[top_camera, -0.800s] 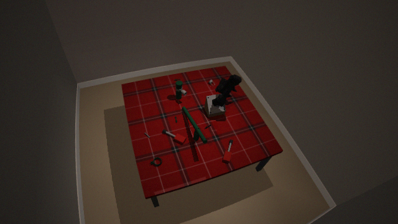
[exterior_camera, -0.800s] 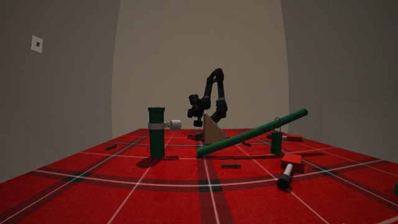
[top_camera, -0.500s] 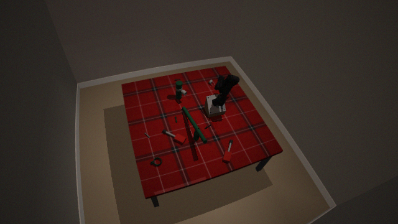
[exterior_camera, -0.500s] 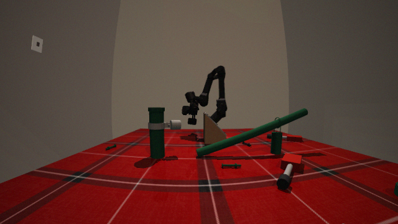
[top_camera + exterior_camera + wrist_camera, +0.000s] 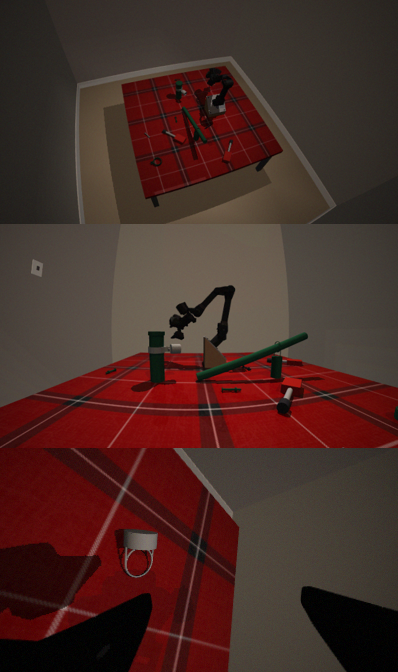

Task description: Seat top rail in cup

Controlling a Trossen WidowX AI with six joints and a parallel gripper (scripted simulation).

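Right now my gripper tip is 37 cm short of the grey rail-end cup, 3 cm to the right of it and 7 cm above it. Round my gripper tip: short green post 45 cm ahead, 49 cm to the left, 9 cm below.
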